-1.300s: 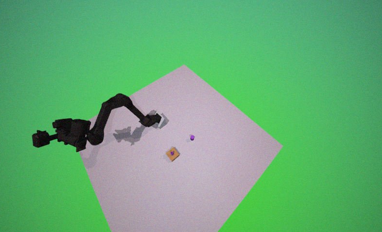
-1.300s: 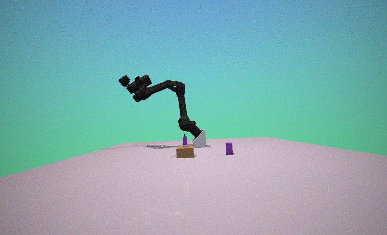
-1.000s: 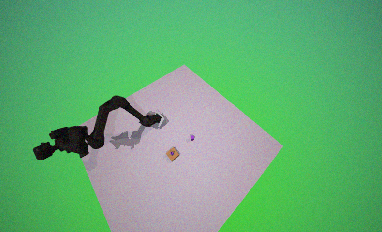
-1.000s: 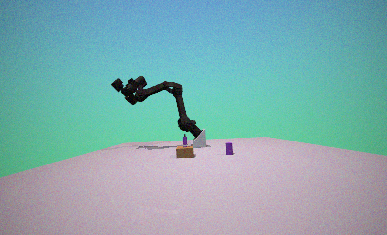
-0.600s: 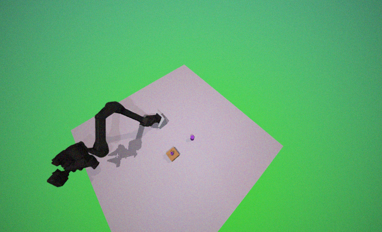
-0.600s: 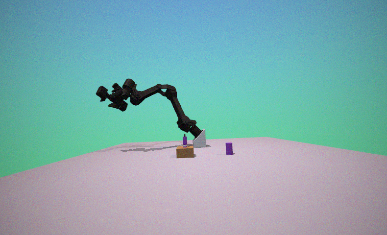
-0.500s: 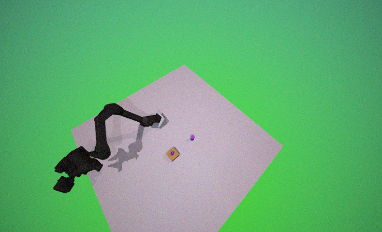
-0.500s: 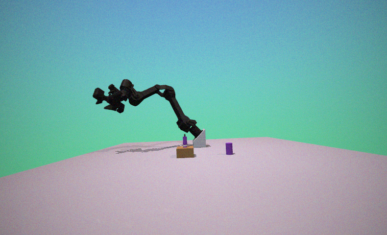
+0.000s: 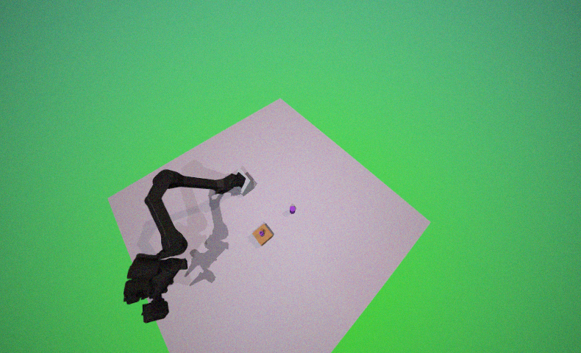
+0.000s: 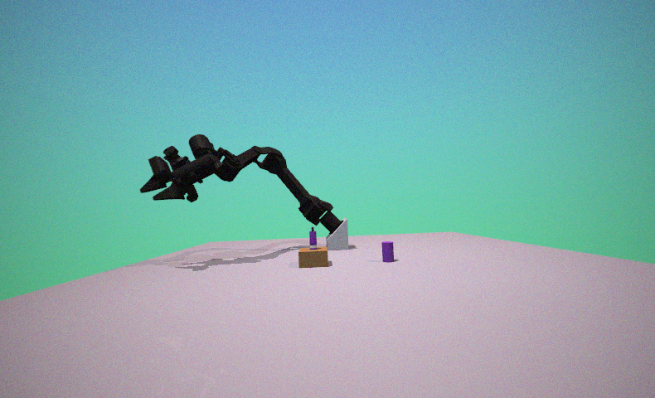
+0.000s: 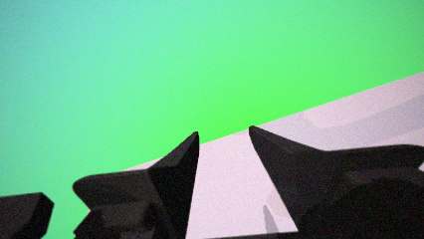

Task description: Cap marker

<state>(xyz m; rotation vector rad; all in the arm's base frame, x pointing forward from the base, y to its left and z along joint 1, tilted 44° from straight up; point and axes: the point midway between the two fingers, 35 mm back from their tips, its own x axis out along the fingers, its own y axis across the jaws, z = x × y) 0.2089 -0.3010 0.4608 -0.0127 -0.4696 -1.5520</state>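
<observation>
The purple cap is 12 cm ahead of my gripper tip, 65 cm to the left of it and 18 cm below it. Also, from my gripper tip: purple marker (10 cm ahead, 45 cm to the left, 13 cm below); then orange-brown holder block (10 cm ahead, 45 cm to the left, 18 cm below).
</observation>
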